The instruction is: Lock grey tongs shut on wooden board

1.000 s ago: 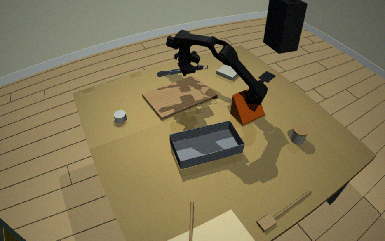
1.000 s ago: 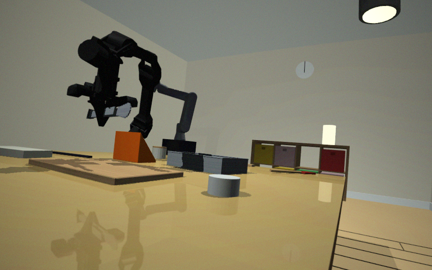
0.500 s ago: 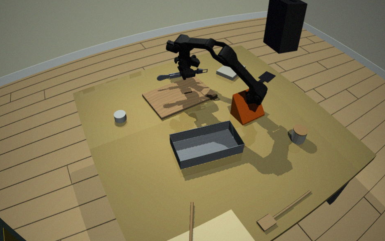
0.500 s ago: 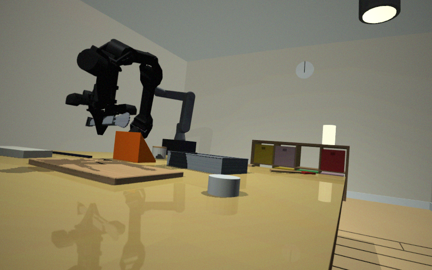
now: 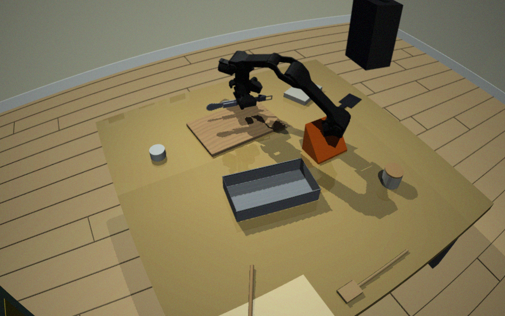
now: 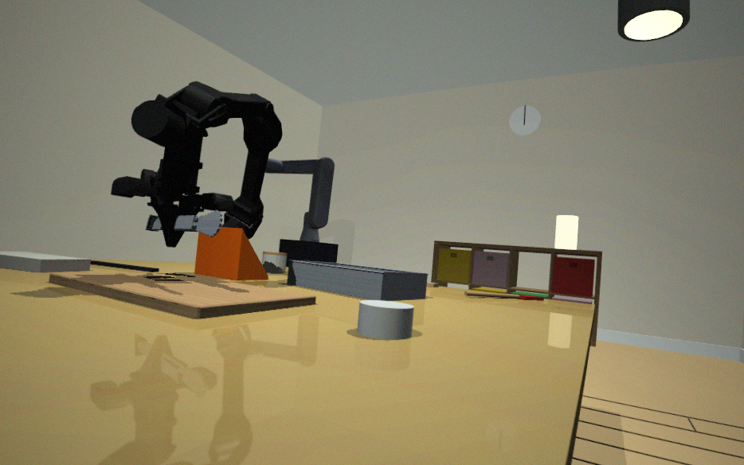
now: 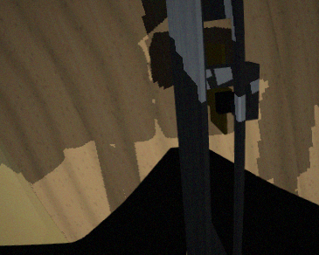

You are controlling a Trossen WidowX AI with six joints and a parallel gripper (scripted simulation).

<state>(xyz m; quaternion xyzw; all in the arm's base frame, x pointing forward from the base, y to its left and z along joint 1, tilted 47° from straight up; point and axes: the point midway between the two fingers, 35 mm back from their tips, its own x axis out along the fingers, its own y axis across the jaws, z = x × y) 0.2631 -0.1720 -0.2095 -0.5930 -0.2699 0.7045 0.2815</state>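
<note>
The wooden board lies 40 mm ahead of my gripper tip, 10 mm to the left of it and 70 mm below it. The rest, counted from my gripper tip: flat block: 370 mm behind, 110 mm to the right, 60 mm below; brown-topped cylinder: 390 mm behind, 560 mm to the left, 40 mm below; grey roasting tin: 70 mm ahead, 420 mm to the left, 40 mm below.
</note>
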